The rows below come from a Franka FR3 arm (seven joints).
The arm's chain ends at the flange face. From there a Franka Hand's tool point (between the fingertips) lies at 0.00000 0.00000 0.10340 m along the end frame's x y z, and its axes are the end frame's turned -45 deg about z.
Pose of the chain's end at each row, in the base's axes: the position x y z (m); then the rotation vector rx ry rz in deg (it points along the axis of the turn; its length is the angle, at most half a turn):
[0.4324 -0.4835 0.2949 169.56 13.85 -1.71]
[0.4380 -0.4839 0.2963 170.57 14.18 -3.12]
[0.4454 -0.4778 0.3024 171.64 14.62 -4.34]
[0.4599 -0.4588 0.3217 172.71 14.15 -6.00]
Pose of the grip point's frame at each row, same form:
[0.4318 -0.5013 0.1931 152.29 78.16 -7.24]
[0.4356 -0.5000 0.1942 153.33 78.98 -7.99]
[0.4414 -0.4920 0.2001 154.34 79.90 -8.51]
[0.4538 -0.4712 0.2192 155.81 80.02 -9.47]

